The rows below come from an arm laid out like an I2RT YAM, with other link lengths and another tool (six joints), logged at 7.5 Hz.
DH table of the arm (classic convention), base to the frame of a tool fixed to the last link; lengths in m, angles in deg. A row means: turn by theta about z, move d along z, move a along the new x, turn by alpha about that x. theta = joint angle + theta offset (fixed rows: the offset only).
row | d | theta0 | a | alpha
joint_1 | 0.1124 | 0 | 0.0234 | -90
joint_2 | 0 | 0 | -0.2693 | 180
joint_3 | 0 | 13.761 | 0.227 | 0
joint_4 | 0.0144 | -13.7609 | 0.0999 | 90
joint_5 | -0.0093 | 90 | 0 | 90
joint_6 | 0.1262 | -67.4 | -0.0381 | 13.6
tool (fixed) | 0.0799 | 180 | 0 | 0
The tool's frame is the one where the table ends.
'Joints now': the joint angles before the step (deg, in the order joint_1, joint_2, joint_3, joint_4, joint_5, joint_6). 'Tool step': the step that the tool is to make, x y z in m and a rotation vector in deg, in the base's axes. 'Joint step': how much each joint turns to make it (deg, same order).
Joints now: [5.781, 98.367, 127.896, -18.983, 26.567, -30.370]
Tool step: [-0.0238, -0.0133, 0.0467, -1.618, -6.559, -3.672]
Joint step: [0.195, -1.267, 1.643, 5.155, 3.168, -3.606]
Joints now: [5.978, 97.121, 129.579, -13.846, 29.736, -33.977]
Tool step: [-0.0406, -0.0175, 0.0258, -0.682, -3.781, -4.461]
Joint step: [0.098, -5.688, -4.978, 4.619, 3.858, -3.120]
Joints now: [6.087, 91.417, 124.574, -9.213, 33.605, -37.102]
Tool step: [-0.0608, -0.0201, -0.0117, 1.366, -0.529, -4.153]
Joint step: [-0.082, -12.982, -15.632, 3.679, 4.245, -0.615]
